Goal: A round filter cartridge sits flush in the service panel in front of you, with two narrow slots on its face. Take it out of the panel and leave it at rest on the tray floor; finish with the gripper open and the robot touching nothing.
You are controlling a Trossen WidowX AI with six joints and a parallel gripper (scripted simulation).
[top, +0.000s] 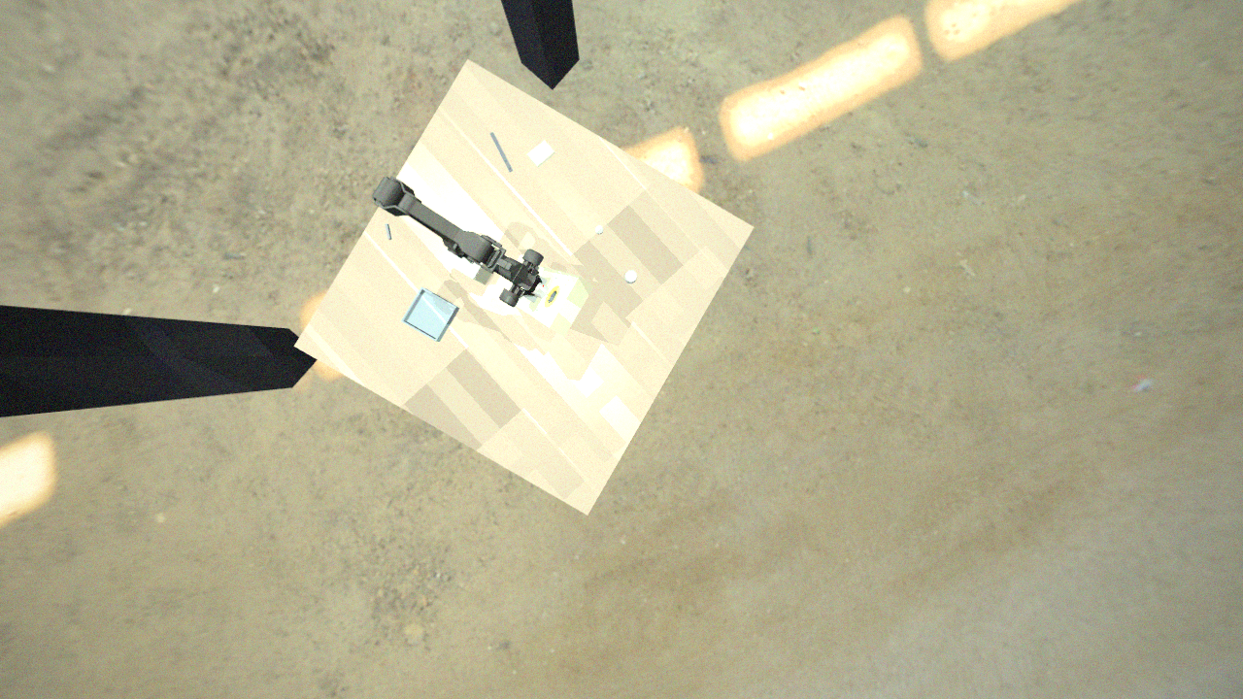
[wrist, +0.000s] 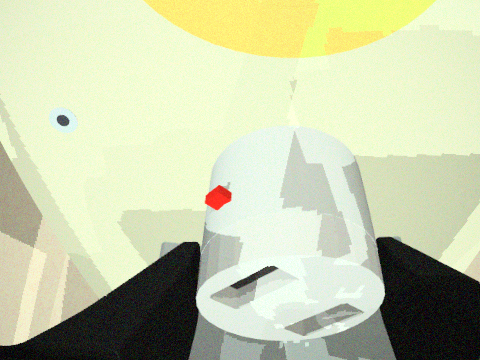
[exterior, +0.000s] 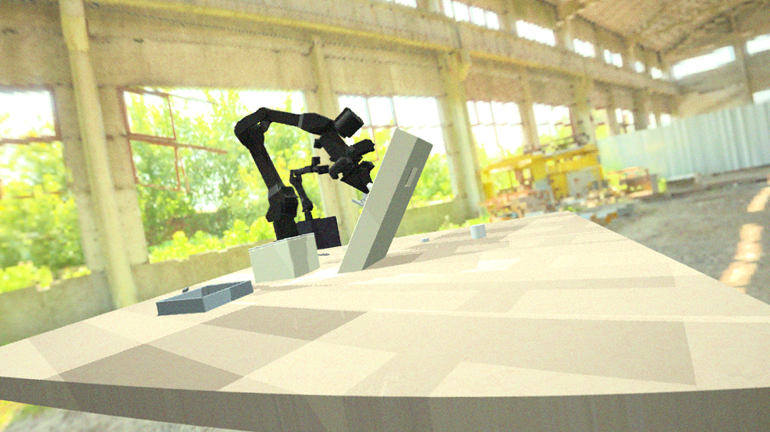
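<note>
Now: the service panel 40 mm ahead of my gripper tip, 10 mm to the left of it and 30 mm below it. Round my gripper tip: round filter cartridge (right at my gripper tip); then white square (390 mm behind, 410 mm to the left, 190 mm below); then blue-grey tray (290 mm behind, 340 mm to the right, 180 mm below).
</note>
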